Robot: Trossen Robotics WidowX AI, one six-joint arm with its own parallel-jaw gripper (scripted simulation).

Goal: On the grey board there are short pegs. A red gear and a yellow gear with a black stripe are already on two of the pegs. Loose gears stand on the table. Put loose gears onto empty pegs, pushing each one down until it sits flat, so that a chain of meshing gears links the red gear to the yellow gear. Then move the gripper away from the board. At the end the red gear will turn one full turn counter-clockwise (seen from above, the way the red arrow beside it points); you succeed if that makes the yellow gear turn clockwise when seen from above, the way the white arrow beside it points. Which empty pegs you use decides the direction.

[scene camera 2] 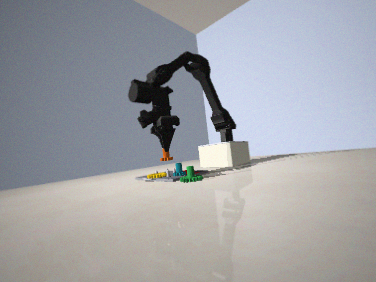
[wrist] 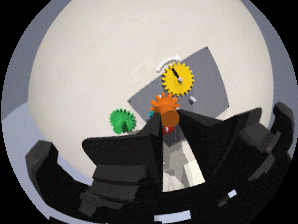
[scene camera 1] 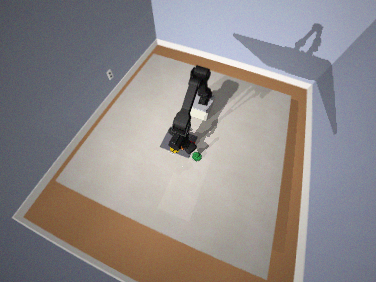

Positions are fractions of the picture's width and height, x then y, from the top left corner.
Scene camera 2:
my gripper: 0.44, 0.54
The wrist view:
my gripper: 0.57, 0.51
yellow gear: 0.60, 0.31
